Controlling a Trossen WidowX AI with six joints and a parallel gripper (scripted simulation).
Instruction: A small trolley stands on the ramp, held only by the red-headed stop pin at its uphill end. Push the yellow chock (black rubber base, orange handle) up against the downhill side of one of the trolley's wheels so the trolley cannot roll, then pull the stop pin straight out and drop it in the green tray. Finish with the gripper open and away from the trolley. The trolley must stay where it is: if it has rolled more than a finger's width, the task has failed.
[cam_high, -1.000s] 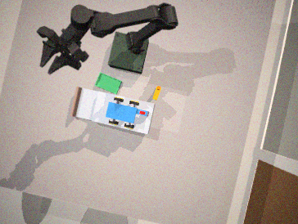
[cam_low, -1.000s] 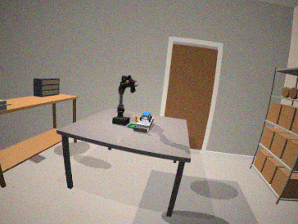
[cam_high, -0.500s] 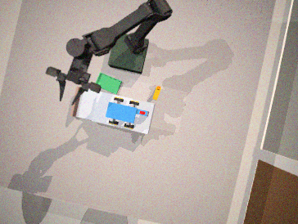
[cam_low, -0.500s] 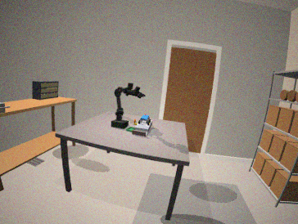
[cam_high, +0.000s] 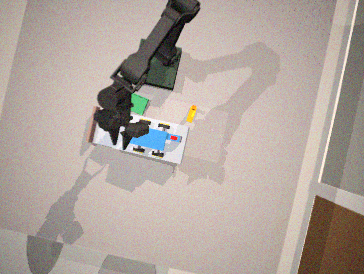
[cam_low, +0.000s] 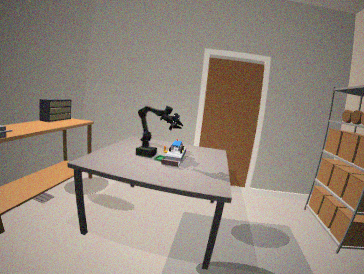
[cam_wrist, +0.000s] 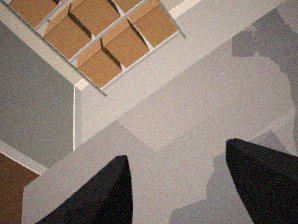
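The yellow chock lies 31 cm below my gripper tip, 23 cm to the left of it and 14 cm behind it. The rest, counted from my gripper tip: blue trolley (21 cm below, 8 cm to the left, 3 cm behind); then brown end stop (30 cm below, 17 cm to the right, 8 cm behind); then red-headed stop pin (20 cm below, 17 cm to the left, 3 cm behind).
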